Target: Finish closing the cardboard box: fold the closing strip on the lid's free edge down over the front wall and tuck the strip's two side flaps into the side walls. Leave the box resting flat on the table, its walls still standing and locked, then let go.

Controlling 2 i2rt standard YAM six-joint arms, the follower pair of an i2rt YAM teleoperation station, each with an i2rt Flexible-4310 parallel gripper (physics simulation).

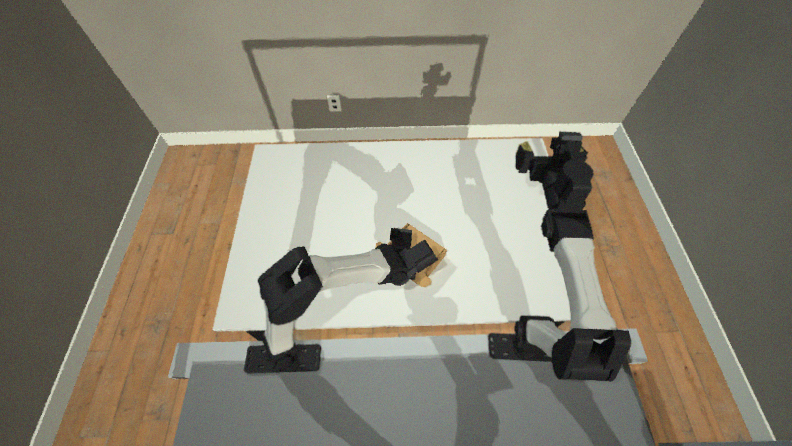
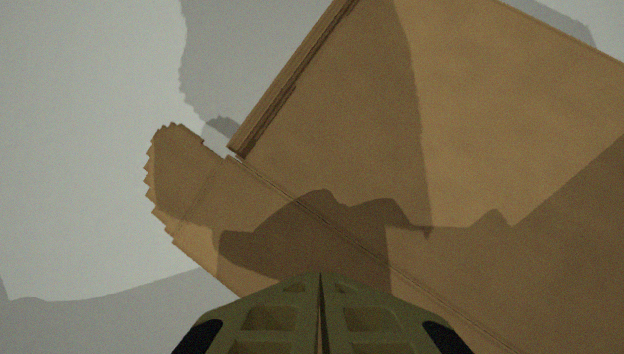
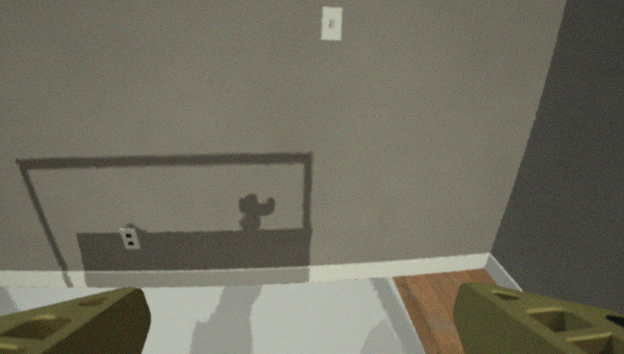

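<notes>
The cardboard box [image 1: 433, 242] [image 2: 480, 95] sits on the table with its lid down over the walls. The closing strip [image 2: 255, 205] sticks out beyond the lid's crease, not folded over the front wall. One rounded side flap [image 1: 379, 244] [image 2: 175, 170] sticks out at the strip's left end, and the other side flap [image 1: 423, 281] shows at its lower right end. My left gripper [image 1: 416, 255] [image 2: 319, 285] is shut, its fingertips together over the strip; whether they touch it is unclear. My right gripper [image 1: 554, 148] [image 3: 301, 304] is open and empty, far from the box.
The white table [image 1: 266, 221] [image 3: 300, 325] stands before the back wall [image 1: 376, 66] [image 3: 400, 125]. My left forearm reaches in from the left and covers part of the box. My right arm stretches along the table's right side. A grey surface [image 1: 332, 409] lies at the front.
</notes>
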